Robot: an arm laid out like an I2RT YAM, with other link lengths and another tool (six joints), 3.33 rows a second.
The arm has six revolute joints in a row. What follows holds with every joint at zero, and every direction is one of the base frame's. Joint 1 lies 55.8 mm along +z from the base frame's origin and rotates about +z. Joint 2 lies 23.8 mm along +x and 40.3 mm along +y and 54.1 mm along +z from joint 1 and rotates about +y. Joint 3 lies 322.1 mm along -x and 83.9 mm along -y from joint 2 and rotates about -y. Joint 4 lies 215.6 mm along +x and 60.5 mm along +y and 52.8 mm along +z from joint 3 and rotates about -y. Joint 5 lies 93.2 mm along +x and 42.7 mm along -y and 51 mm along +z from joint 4 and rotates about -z. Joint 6 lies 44.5 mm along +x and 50.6 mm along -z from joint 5 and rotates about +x. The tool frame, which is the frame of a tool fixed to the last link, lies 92 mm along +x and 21 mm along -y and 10 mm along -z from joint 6; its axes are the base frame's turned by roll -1.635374, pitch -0.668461 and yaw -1.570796 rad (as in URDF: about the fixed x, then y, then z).
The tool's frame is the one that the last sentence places.
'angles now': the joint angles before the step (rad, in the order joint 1, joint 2, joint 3, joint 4, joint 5, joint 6). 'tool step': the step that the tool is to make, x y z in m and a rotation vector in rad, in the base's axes. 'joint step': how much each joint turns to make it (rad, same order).
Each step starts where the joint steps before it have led.
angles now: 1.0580, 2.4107, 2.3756, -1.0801, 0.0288, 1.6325
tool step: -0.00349, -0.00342, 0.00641, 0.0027, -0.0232, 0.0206
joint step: 0.0058, -0.0385, -0.0556, 0.0315, 0.0103, -0.0217
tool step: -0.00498, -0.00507, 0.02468, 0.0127, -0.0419, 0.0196
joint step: 0.0099, -0.0500, -0.0008, -0.0167, 0.0225, -0.0229
